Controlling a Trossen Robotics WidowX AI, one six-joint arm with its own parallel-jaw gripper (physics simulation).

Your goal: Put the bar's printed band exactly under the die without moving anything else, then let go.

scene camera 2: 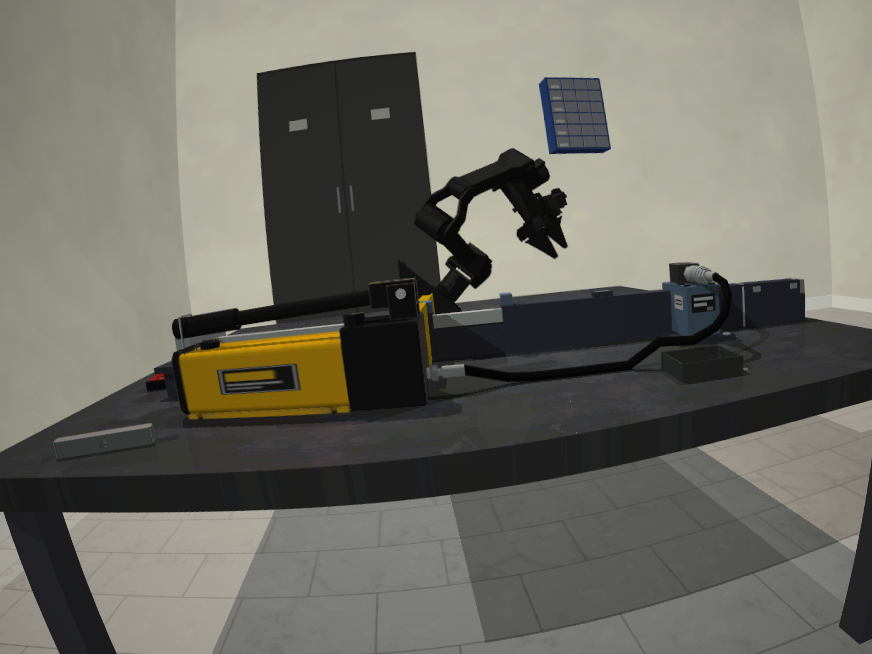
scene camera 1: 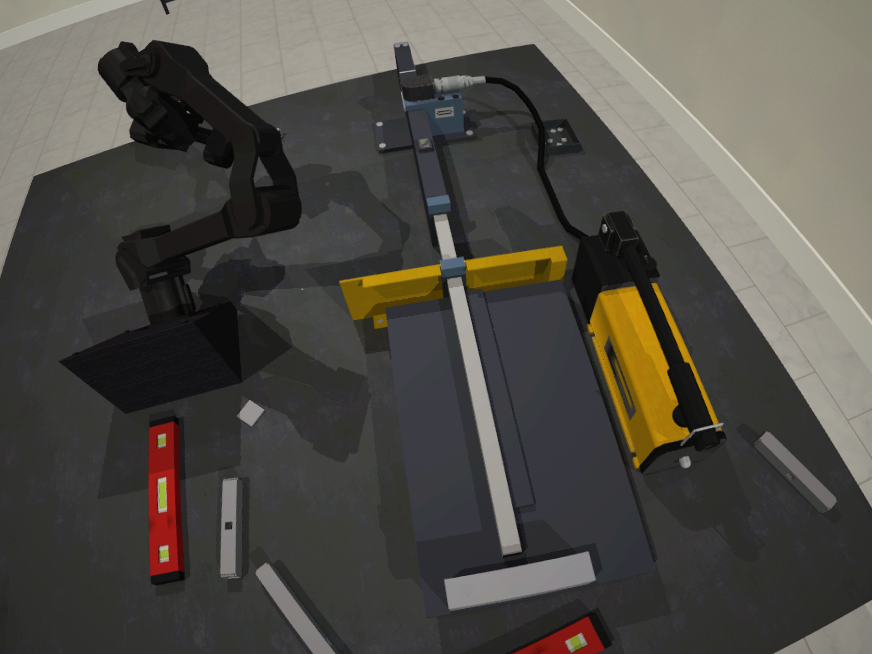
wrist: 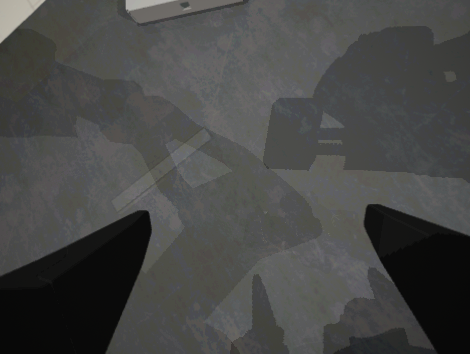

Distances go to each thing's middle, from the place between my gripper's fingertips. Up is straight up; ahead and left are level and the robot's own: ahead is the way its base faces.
Now: the yellow and black pump unit (scene camera 2: 379,362) 59 cm to the right of my hand, 46 cm ahead of it and 8 cm below it.
